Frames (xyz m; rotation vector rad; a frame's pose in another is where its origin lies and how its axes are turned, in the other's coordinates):
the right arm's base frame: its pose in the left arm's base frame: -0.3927 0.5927 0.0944 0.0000 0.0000 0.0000
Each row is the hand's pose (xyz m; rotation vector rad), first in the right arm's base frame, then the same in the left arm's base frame.
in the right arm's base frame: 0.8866 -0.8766 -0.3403 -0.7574 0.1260 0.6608
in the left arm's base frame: 0.4939 -0.2839 -0.2459 -0.7574 0.1260 0.6608
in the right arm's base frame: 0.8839 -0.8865 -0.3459 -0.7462 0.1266 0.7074
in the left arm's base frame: 0.4912 -0.2938 -0.2515 -0.7462 0.1266 0.7074
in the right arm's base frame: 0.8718 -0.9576 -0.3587 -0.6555 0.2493 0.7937
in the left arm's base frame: 0.4791 -0.3649 -0.2643 -0.6555 0.2493 0.7937
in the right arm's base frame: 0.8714 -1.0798 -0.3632 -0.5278 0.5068 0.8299
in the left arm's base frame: 0.4787 -0.4871 -0.2688 -0.5278 0.5068 0.8299
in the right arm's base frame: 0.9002 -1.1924 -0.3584 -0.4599 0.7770 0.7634
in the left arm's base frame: 0.5075 -0.5997 -0.2640 -0.4599 0.7770 0.7634
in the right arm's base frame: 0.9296 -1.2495 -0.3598 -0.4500 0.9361 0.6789
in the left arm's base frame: 0.5369 -0.6568 -0.2654 -0.4500 0.9361 0.6789
